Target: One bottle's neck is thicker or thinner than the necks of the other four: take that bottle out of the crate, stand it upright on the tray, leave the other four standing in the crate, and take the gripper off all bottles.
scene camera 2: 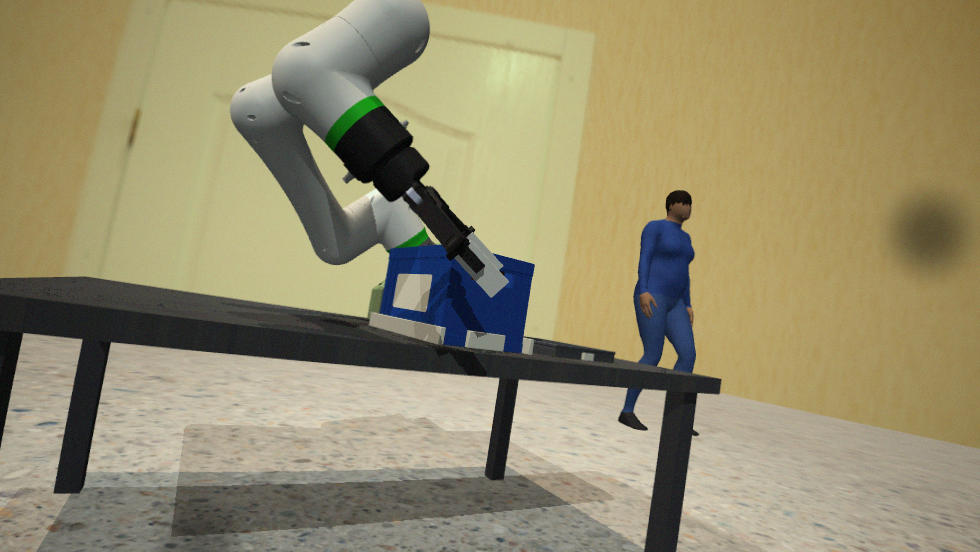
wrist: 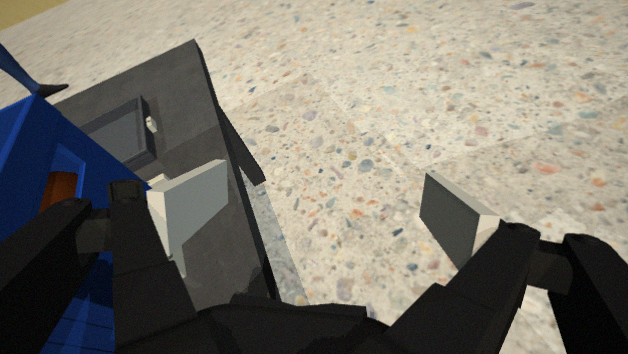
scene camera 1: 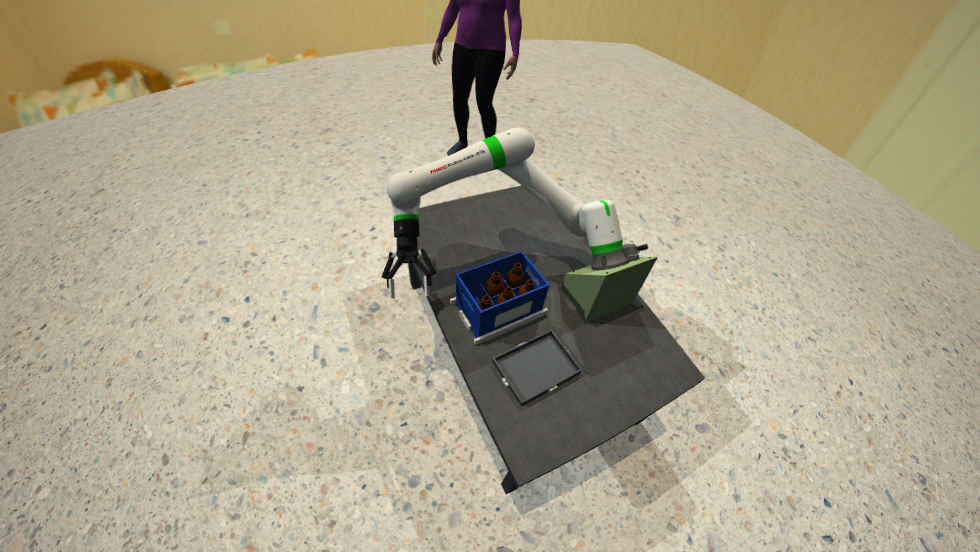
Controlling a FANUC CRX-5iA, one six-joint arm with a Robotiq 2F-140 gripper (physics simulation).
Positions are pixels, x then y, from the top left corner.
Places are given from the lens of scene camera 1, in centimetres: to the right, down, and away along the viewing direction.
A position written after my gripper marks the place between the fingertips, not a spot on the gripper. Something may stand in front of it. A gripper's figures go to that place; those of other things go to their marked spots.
my gripper point(scene camera 1: 409, 297): -28, 8, 129
dark tray point(scene camera 1: 536, 366): 16, 32, 126
